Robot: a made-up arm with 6 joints. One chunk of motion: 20 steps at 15 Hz.
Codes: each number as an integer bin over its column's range. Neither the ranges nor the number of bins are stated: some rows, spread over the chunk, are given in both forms.
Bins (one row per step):
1: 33 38 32 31 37 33
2: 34 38 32 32 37 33
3: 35 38 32 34 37 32
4: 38 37 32 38 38 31
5: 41 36 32 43 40 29
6: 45 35 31 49 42 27
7: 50 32 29 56 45 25
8: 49 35 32 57 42 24
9: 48 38 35 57 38 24
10: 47 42 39 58 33 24
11: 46 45 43 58 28 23
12: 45 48 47 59 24 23
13: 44 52 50 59 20 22
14: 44 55 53 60 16 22
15: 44 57 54 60 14 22
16: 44 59 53 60 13 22
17: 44 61 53 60 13 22
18: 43 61 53 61 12 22
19: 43 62 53 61 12 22
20: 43 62 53 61 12 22
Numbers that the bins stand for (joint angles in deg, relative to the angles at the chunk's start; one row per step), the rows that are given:
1: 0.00 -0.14 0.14 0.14 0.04 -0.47
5: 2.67 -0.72 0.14 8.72 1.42 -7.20
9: 5.01 -0.14 1.00 18.72 0.50 -15.62
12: 4.00 2.72 4.44 20.15 -5.96 -17.30
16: 3.67 5.87 6.15 20.87 -11.03 -18.99
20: 3.34 6.73 6.15 21.58 -11.49 -18.99
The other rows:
2: 0.33 -0.14 0.14 0.86 0.04 -0.47
3: 0.67 -0.14 0.14 2.29 0.04 -2.15
4: 1.67 -0.43 0.14 5.14 0.50 -3.84
6: 4.00 -1.00 -0.15 13.01 2.34 -10.57
7: 5.67 -1.86 -0.72 18.01 3.72 -13.94
8: 5.34 -1.00 0.14 18.72 2.34 -15.62
10: 4.67 1.00 2.14 19.44 -1.81 -15.62
11: 4.34 1.86 3.29 19.44 -4.11 -17.30
13: 3.67 3.87 5.30 20.15 -7.80 -18.99
14: 3.67 4.73 6.15 20.87 -9.64 -18.99
15: 3.67 5.30 6.44 20.87 -10.57 -18.99
17: 3.67 6.45 6.15 20.87 -11.03 -18.99
18: 3.34 6.45 6.15 21.58 -11.49 -18.99
19: 3.34 6.73 6.15 21.58 -11.49 -18.99

